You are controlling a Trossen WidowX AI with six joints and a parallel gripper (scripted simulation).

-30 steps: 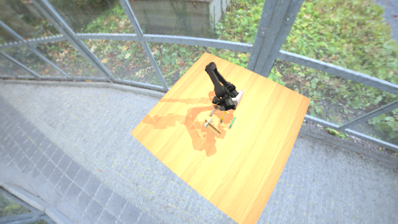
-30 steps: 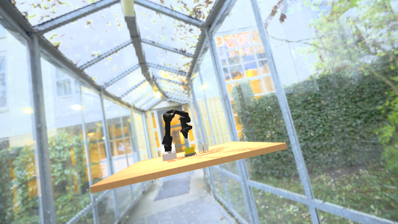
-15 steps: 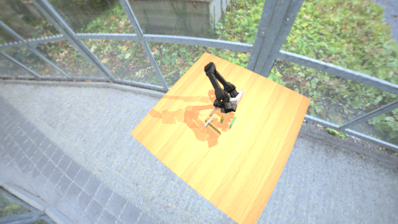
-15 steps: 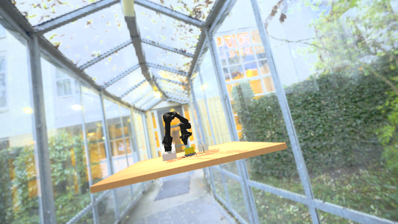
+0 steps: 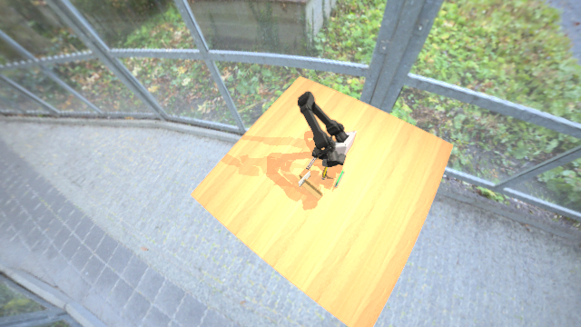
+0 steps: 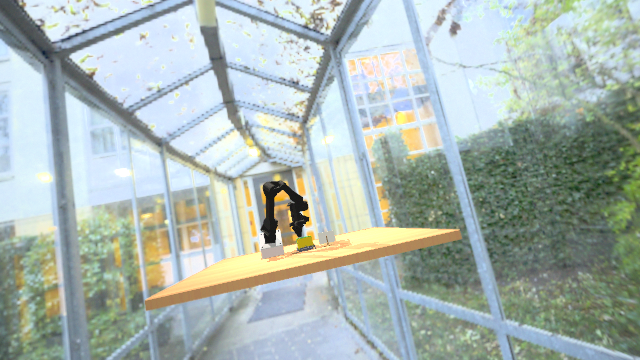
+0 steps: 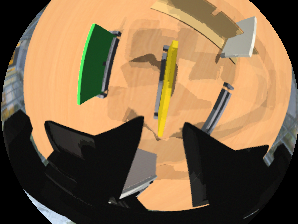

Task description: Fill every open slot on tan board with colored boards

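The yellow board is 3 cm ahead of my gripper tip, 1 cm to the left of it and 5 cm below it. Also, from my gripper tip: green board 2 cm ahead, 11 cm to the left, 5 cm below; then tan board 17 cm ahead, 6 cm below; then grey board 16 cm ahead, 5 cm to the right, 4 cm below.
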